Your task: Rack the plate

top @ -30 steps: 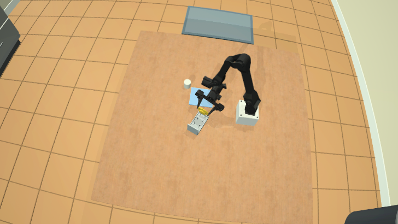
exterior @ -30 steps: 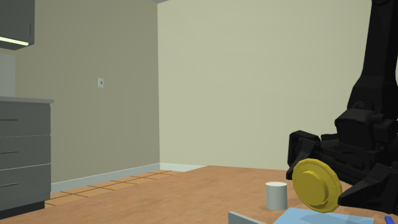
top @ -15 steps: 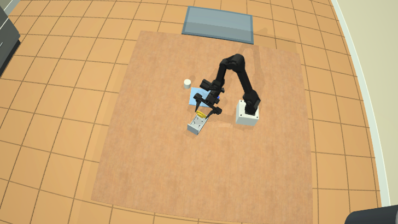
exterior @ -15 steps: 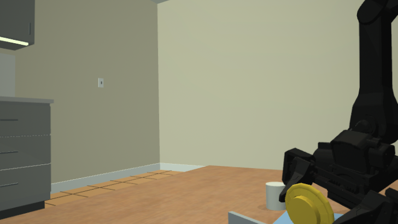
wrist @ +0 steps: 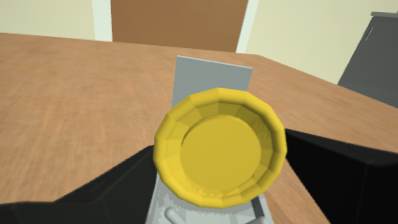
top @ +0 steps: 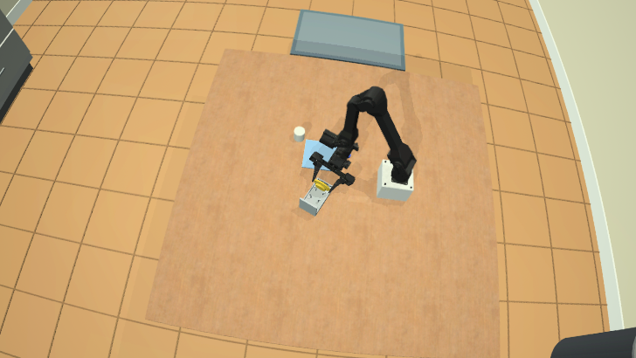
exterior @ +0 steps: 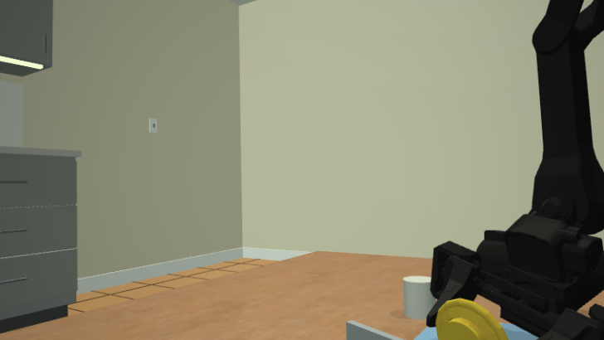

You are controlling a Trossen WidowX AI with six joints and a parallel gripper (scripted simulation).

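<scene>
My gripper tip is now 30 mm above the grey dish rack, 20 mm to the right of it and 10 mm short of it. From my gripper tip the other things lie so: light blue mat (170 mm to the right, 50 mm below, 30 mm ahead); then blue spoon (210 mm to the right, 70 mm behind, 50 mm below); then yellow plate (10 mm to the right).
</scene>
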